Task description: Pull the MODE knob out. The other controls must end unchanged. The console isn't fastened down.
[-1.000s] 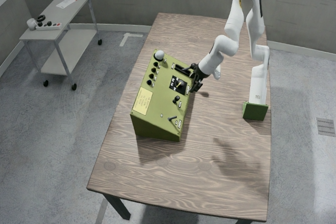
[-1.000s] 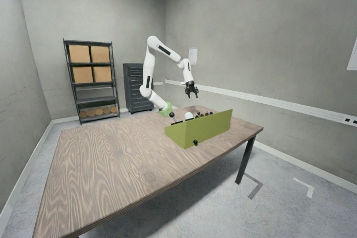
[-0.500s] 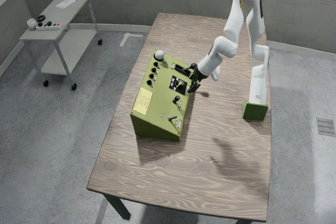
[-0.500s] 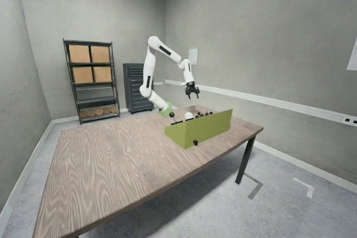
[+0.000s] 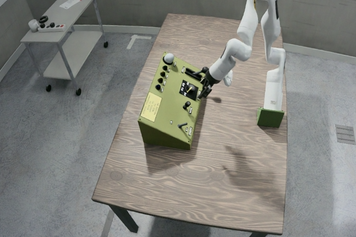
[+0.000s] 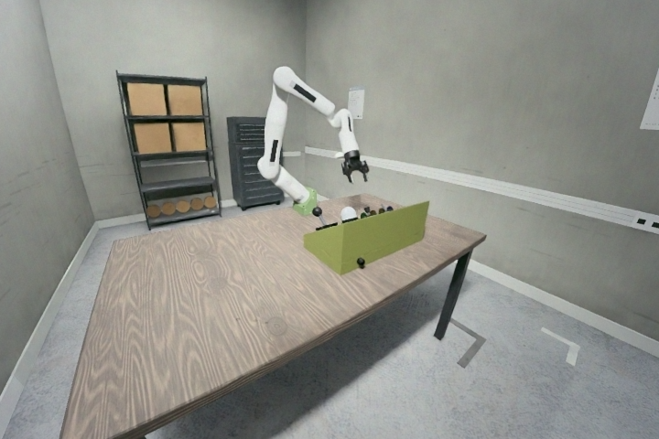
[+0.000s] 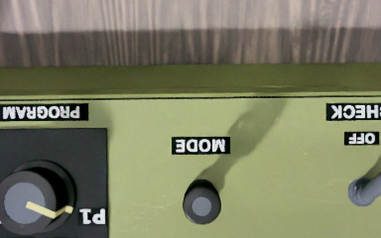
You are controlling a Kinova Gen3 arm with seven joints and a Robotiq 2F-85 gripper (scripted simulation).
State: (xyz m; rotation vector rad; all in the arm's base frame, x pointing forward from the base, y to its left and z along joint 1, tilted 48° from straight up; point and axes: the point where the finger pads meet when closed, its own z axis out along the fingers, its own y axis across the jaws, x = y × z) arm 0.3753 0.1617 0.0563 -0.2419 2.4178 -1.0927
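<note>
The black mode knob lies 70 mm ahead of my hand and 140 mm below it. Round my hand: rotary selector: 80 mm ahead, 120 mm to the right, 140 mm below; then ball-topped slider lever: 50 mm ahead, 240 mm to the right, 130 mm below; then toggle: 70 mm ahead, 120 mm to the left, 130 mm below.
</note>
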